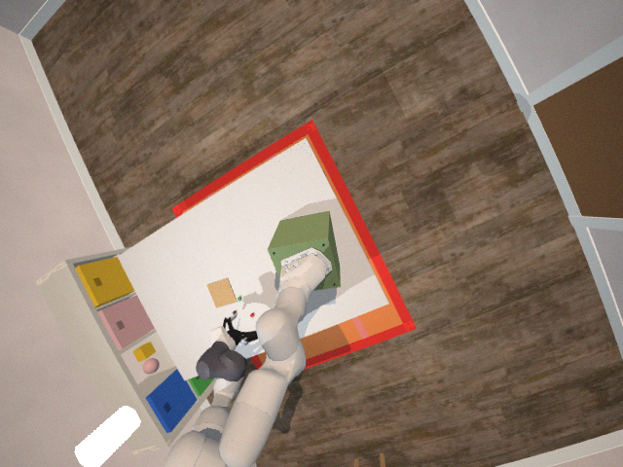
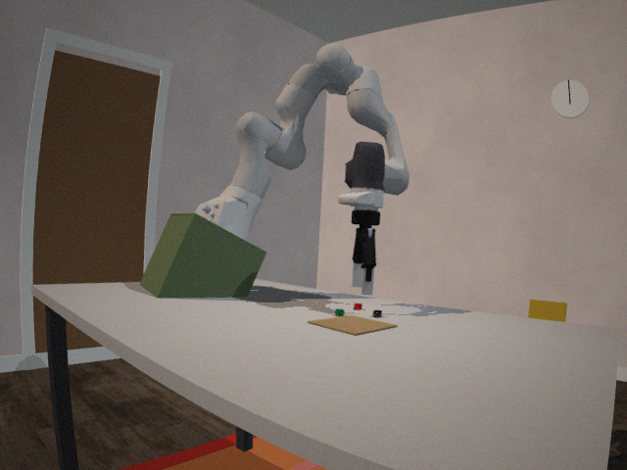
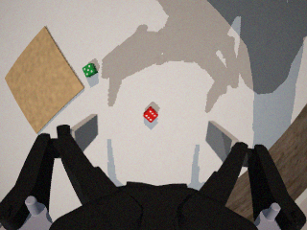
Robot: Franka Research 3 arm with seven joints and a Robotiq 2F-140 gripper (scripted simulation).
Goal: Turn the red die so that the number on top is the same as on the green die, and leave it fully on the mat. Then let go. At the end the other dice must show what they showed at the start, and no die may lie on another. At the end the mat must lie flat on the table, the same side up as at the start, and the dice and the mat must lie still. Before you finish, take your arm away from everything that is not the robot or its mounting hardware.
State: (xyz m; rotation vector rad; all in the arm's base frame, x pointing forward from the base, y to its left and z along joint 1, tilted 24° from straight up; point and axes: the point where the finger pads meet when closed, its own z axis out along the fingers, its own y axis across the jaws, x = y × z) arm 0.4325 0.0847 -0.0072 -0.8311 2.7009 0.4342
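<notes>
My hand is 5 cm above the red die and 1 cm to the left of it. From my hand the other things lie so: green die (12 cm to the right, 5 cm below); then tan mat (20 cm to the right, 8 cm ahead, 6 cm below); then black die (8 cm ahead, 7 cm to the right, 5 cm below).
</notes>
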